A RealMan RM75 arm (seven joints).
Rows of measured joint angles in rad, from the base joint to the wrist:
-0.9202 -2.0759 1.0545 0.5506 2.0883 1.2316 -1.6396
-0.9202 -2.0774 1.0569 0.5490 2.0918 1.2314 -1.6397
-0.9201 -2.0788 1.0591 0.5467 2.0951 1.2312 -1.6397
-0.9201 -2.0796 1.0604 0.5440 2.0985 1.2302 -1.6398
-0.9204 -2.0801 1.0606 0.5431 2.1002 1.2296 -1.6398
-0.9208 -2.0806 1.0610 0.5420 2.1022 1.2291 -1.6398
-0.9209 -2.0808 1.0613 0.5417 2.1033 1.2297 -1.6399
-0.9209 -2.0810 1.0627 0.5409 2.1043 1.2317 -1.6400
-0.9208 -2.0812 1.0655 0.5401 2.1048 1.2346 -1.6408
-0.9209 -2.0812 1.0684 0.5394 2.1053 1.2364 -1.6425
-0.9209 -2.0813 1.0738 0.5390 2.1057 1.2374 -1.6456
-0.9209 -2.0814 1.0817 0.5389 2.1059 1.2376 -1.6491
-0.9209 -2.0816 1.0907 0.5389 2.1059 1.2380 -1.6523
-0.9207 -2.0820 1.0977 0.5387 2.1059 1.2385 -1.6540
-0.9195 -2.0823 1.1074 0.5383 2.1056 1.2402 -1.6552
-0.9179 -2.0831 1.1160 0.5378 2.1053 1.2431 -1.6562
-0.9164 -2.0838 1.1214 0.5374 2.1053 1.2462 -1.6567
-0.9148 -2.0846 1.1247 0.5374 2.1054 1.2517 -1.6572
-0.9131 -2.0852 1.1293 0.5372 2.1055 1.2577 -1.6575
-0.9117 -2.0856 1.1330 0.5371 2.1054 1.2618 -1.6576
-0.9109 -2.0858 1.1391 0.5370 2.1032 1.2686 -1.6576
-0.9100 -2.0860 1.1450 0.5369 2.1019 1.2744 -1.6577
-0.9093 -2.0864 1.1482 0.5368 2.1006 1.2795 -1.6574
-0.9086 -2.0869 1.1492 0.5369 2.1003 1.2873 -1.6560
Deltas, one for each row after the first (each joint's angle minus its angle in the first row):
0.0000 -0.0015 0.0024 -0.0016 0.0035 -0.0002 -0.0001
0.0001 -0.0029 0.0046 -0.0039 0.0068 -0.0004 -0.0001
0.0001 -0.0037 0.0059 -0.0066 0.0102 -0.0014 -0.0002
-0.0002 -0.0042 0.0061 -0.0075 0.0119 -0.0020 -0.0002
-0.0006 -0.0047 0.0065 -0.0086 0.0139 -0.0025 -0.0002
-0.0007 -0.0049 0.0068 -0.0089 0.0150 -0.0019 -0.0003
-0.0007 -0.0051 0.0082 -0.0097 0.0160 0.0001 -0.0004
-0.0006 -0.0053 0.0110 -0.0105 0.0165 0.0030 -0.0012
-0.0007 -0.0053 0.0139 -0.0112 0.0170 0.0048 -0.0029
-0.0007 -0.0054 0.0193 -0.0116 0.0174 0.0058 -0.0060
-0.0007 -0.0055 0.0272 -0.0117 0.0176 0.0060 -0.0095
-0.0007 -0.0057 0.0362 -0.0117 0.0176 0.0064 -0.0127
-0.0005 -0.0061 0.0432 -0.0119 0.0176 0.0069 -0.0144
0.0007 -0.0064 0.0529 -0.0123 0.0173 0.0086 -0.0156
0.0023 -0.0072 0.0615 -0.0128 0.0170 0.0115 -0.0166
0.0038 -0.0079 0.0669 -0.0132 0.0170 0.0146 -0.0171
0.0054 -0.0087 0.0702 -0.0132 0.0171 0.0201 -0.0176
0.0071 -0.0093 0.0748 -0.0134 0.0172 0.0261 -0.0179
0.0085 -0.0097 0.0785 -0.0135 0.0171 0.0302 -0.0180
0.0093 -0.0099 0.0846 -0.0136 0.0149 0.0370 -0.0180
0.0102 -0.0101 0.0905 -0.0137 0.0136 0.0428 -0.0181
0.0109 -0.0105 0.0937 -0.0138 0.0123 0.0479 -0.0178
0.0116 -0.0110 0.0947 -0.0137 0.0120 0.0557 -0.0164

